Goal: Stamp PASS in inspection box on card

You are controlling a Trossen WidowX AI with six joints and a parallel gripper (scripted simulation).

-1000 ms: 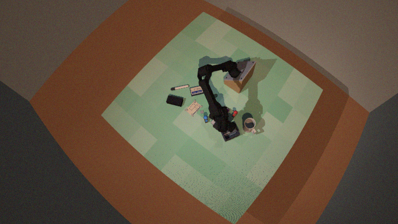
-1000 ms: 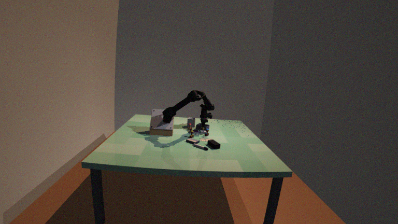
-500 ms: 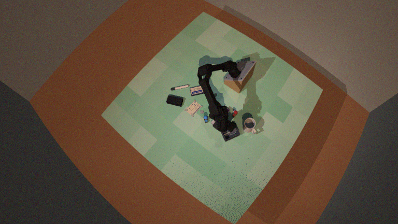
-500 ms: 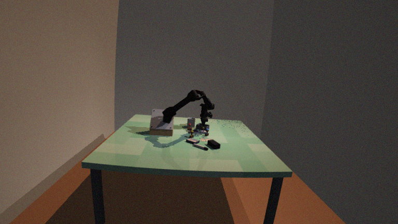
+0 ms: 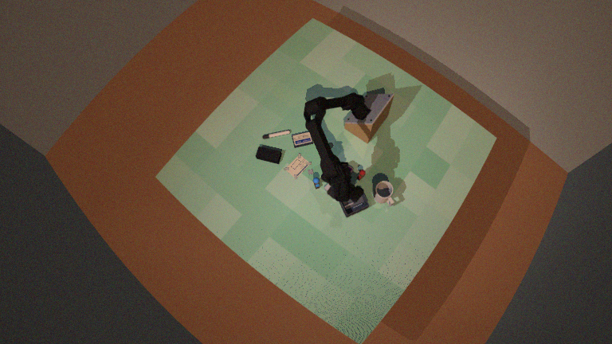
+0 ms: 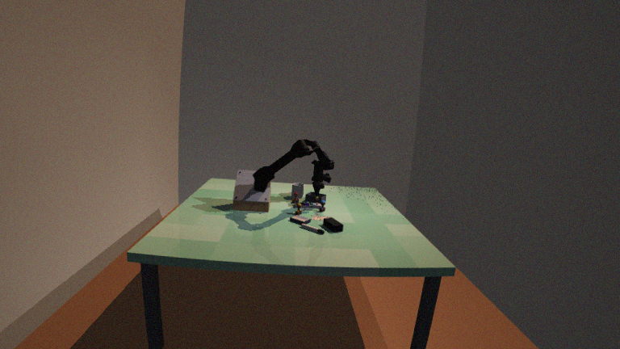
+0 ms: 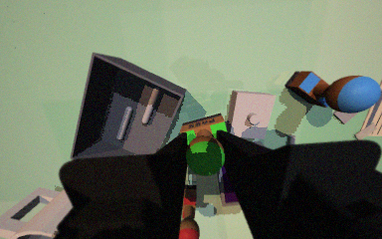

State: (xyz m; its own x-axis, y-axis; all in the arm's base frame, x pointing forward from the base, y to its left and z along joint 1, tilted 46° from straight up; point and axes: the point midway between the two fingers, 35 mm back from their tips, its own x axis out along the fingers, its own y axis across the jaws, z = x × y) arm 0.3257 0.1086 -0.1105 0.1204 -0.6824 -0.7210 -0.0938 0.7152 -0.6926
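Now: gripper tip 80 mm past the ink pad, 60 mm to the left of it and 60 mm above it. From my gripper tip the other things lie so: green-knobbed stamp: 10 mm below; black tray: 70 mm to the left, 50 mm below; small white block: 10 mm ahead, 60 mm to the right, 40 mm below.
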